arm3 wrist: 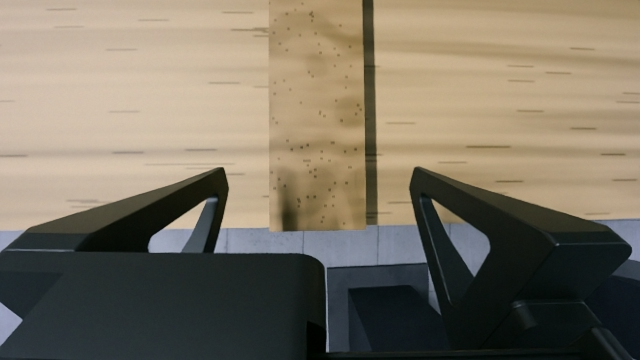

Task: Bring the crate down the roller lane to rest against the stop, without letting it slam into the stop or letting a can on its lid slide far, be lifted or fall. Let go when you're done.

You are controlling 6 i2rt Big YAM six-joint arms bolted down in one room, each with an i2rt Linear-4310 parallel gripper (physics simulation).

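Observation:
The gripper of arm3 [319,175] is open, with its two dark fingers wide apart and nothing between them. Its fingertips appear on either side of a tan speckled strip [316,90], near the strip's lower end; how far above it they are I cannot tell. The crate, the can, the roller lane's rollers and the stop do not show in this view. The grippers of the other arms do not show.
A pale wooden table top [135,130] lies around the strip, and a dark narrow band [370,115] runs along the strip's right side. Beyond the table's lower edge are a grey tiled floor [265,242] and a dark blocky shape [395,315].

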